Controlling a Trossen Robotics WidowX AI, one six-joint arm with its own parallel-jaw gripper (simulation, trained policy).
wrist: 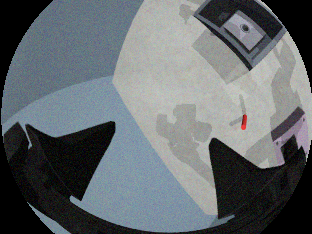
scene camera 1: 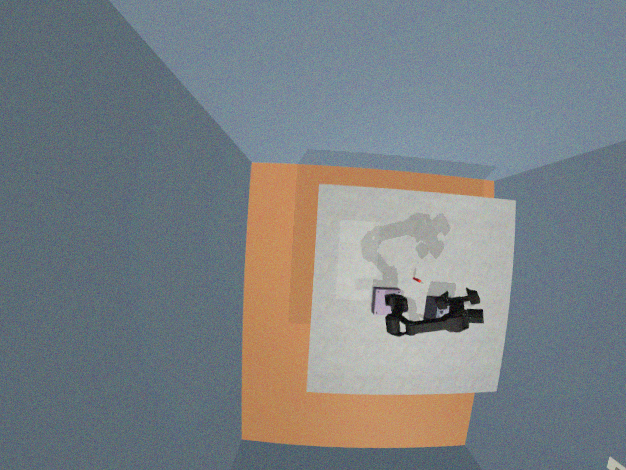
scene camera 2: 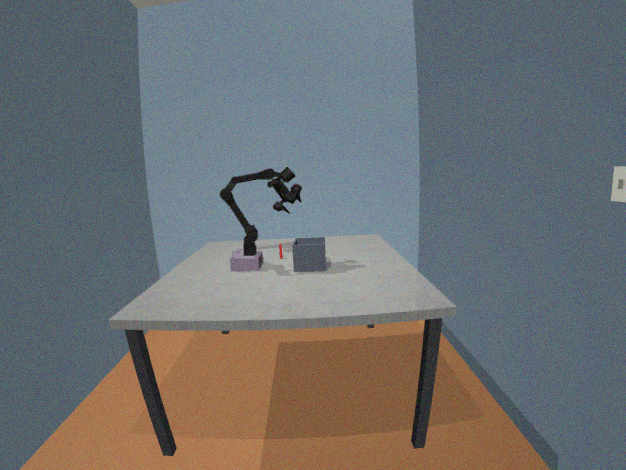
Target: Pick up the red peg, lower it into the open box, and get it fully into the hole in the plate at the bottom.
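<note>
A plate (wrist: 241, 27) and a grey box (scene camera 2: 309, 255) are visible. Scene camera 2 does not show the plate, hidden by the grey box. The gripper (wrist: 164, 135) is visible as well.
</note>
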